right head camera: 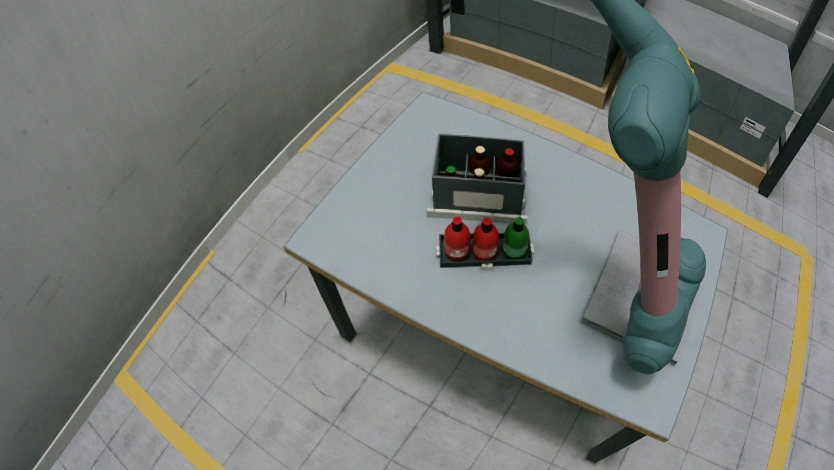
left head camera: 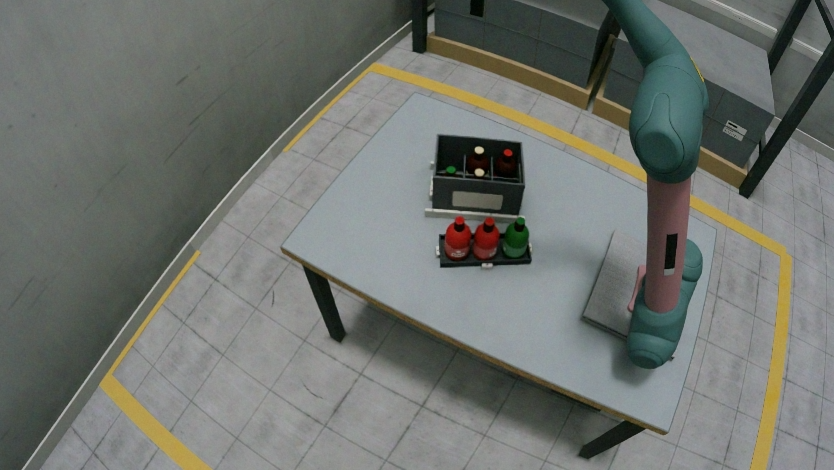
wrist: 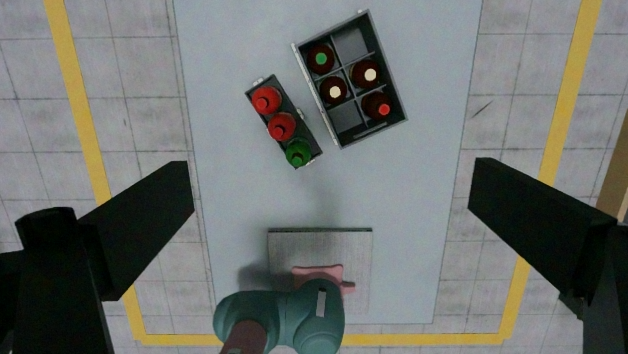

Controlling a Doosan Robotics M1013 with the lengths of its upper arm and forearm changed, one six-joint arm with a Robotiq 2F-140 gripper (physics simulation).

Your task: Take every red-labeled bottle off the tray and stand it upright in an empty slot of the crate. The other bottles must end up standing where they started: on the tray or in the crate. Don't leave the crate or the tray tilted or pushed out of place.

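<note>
Two red bottles, one (left head camera: 458, 240) (right head camera: 456, 240) (wrist: 266, 100) at the end and one (left head camera: 486, 241) (right head camera: 485, 241) (wrist: 281, 126) in the middle, stand upright on the black tray (left head camera: 449, 264) (right head camera: 449, 264) (wrist: 309, 133). A green bottle (left head camera: 516, 240) (right head camera: 516, 240) (wrist: 298, 152) stands at its other end. The dark crate (left head camera: 441, 195) (right head camera: 441, 195) (wrist: 386, 65) holds dark bottles with green (wrist: 320, 59), cream (wrist: 370, 74) (wrist: 334, 92) and red (wrist: 383, 109) caps. Its upper-right and lower-left slots are empty in the wrist view. My gripper (wrist: 331, 185) is open, high above the table. It does not show in the head views.
The grey table (left head camera: 379, 221) (right head camera: 379, 221) (wrist: 400, 200) bears the crate beside the tray, with a narrow gap between them. The arm's base stands on a metal plate (left head camera: 606, 291) (right head camera: 608, 291) (wrist: 290, 247). Grey boxes (left head camera: 729, 52) (right head camera: 741, 52) stand beyond the table, and a wall rises at left.
</note>
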